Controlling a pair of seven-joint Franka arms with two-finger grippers.
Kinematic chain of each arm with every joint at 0, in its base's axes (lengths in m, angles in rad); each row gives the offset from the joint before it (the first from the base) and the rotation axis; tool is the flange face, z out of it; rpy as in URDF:
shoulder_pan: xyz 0 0 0.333 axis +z
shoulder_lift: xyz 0 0 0 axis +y
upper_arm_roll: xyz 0 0 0.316 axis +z
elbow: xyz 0.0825 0 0 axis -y
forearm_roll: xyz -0.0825 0 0.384 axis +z
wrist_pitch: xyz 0 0 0 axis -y
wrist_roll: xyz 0.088 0 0 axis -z
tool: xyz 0 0 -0.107 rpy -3.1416 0 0
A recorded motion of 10 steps. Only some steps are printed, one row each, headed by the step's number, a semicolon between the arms.
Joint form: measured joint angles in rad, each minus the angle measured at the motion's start. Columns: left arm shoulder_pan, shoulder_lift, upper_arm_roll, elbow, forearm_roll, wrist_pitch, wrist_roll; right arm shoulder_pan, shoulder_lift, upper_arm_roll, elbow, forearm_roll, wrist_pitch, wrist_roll.
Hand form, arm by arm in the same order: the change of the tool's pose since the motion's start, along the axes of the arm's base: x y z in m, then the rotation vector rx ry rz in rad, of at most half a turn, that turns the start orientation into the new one. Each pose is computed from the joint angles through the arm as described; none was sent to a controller.
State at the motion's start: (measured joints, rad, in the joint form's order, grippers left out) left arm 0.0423 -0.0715 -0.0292 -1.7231 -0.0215 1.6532 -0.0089; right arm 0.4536 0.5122 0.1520 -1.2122 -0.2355 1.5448 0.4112
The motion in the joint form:
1: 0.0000 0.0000 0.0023 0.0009 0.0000 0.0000 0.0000; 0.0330 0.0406 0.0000 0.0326 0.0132 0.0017 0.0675
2: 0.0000 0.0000 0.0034 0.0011 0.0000 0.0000 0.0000; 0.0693 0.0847 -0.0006 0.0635 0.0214 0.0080 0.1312
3: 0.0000 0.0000 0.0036 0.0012 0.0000 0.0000 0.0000; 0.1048 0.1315 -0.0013 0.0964 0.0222 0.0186 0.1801
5: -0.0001 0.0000 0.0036 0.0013 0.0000 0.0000 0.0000; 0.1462 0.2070 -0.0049 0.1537 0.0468 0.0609 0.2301
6: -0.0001 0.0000 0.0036 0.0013 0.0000 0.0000 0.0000; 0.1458 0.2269 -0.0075 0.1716 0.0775 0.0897 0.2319
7: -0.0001 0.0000 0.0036 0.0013 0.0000 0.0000 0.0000; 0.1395 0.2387 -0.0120 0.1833 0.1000 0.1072 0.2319
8: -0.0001 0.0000 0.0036 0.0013 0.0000 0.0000 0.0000; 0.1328 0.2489 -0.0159 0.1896 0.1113 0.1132 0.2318
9: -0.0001 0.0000 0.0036 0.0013 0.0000 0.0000 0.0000; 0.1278 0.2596 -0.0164 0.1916 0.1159 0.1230 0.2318
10: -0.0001 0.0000 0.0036 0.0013 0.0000 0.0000 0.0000; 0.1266 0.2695 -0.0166 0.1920 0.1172 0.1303 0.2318
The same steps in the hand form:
1: 0.0000 0.0013 0.0004 -0.0002 -0.0009 0.0023; -0.0046 0.0240 -0.0131 0.0079 0.0005 -0.0369
2: 0.0000 0.0019 0.0005 -0.0002 -0.0011 0.0034; -0.0106 0.0496 -0.0295 0.0107 0.0002 -0.0662
3: 0.0000 0.0020 0.0006 -0.0002 -0.0012 0.0036; -0.0165 0.0743 -0.0469 0.0108 -0.0038 -0.0807
5: 0.0001 0.0019 0.0006 -0.0002 -0.0013 0.0035; -0.0201 0.1077 -0.0726 0.0476 -0.0095 -0.0967
6: 0.0001 0.0019 0.0006 -0.0002 -0.0013 0.0035; -0.0156 0.1127 -0.0772 0.0882 -0.0072 -0.1068
7: 0.0001 0.0019 0.0006 -0.0002 -0.0013 0.0035; -0.0093 0.1113 -0.0795 0.1146 -0.0057 -0.1213
8: 0.0001 0.0019 0.0006 -0.0002 -0.0013 0.0035; -0.0040 0.1077 -0.0839 0.1228 -0.0011 -0.1338
9: 0.0001 0.0019 0.0006 -0.0002 -0.0013 0.0035; -0.0003 0.1061 -0.0902 0.1274 0.0015 -0.1402
10: 0.0001 0.0019 0.0006 -0.0002 -0.0013 0.0035; 0.0013 0.1062 -0.0968 0.1276 0.0046 -0.1419

